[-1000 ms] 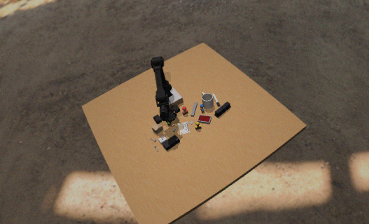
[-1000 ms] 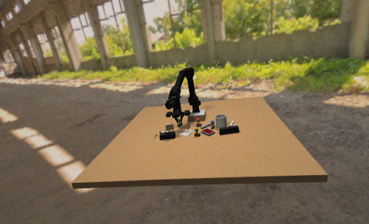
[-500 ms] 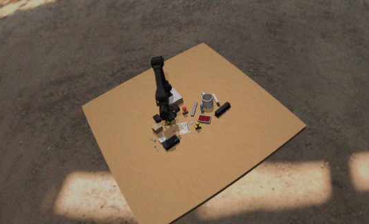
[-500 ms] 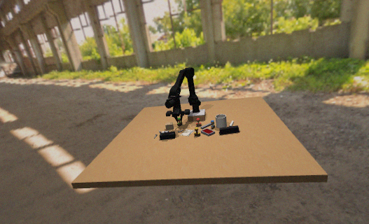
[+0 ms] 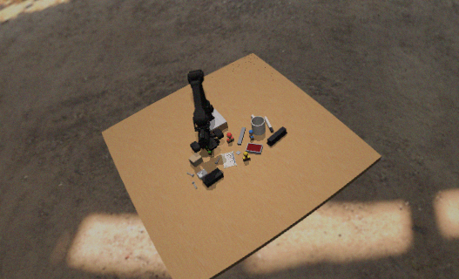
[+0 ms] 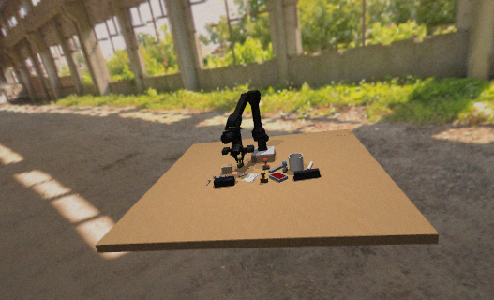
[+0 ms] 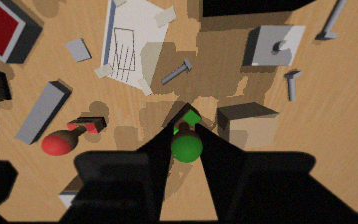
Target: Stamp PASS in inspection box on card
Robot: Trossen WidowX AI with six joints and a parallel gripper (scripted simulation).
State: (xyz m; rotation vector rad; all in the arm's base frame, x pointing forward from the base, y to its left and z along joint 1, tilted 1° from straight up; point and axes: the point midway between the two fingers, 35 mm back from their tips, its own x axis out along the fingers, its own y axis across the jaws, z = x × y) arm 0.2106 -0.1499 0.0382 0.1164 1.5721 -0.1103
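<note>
Right now the red ink pad is 200 mm to the left of my gripper tip, 140 mm ahead of it and 60 mm below it. Also, from my gripper tip: green-knobbed stamp: right at my gripper tip; then tan block: 90 mm to the right, 40 mm below, 30 mm behind; then white card: 90 mm ahead, 60 mm below, 50 mm to the left.
</note>
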